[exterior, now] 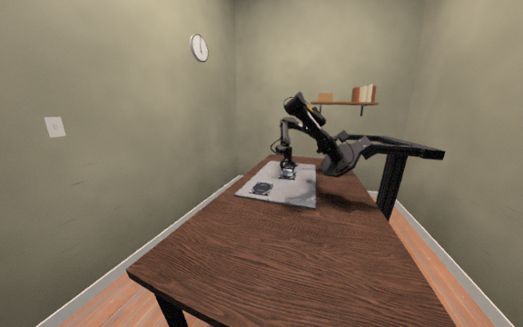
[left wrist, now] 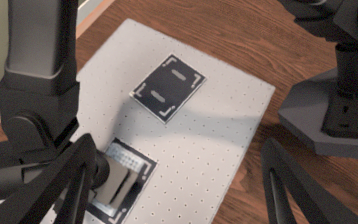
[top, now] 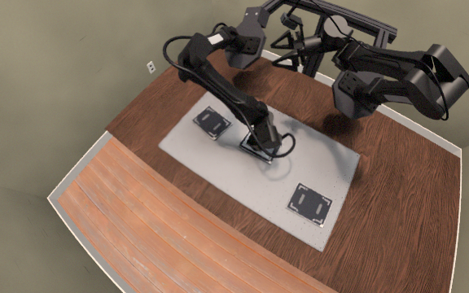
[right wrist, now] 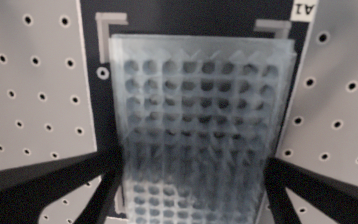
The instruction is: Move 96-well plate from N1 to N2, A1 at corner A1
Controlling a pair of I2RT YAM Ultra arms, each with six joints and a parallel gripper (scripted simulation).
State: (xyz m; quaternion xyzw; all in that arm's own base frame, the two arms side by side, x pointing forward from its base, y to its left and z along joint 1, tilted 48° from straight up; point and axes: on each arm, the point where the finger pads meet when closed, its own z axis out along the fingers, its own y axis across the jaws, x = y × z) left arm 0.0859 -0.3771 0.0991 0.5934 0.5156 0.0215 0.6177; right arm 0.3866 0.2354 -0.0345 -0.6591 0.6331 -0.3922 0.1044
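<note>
Now: the clear 96-well plate 1 cm below my right hand. Round my right hand: white corner label (8 cm to the left, 5 cm ahead, 2 cm below); black plate nest (3 cm below, 1 cm to the left, 1 cm behind).
</note>
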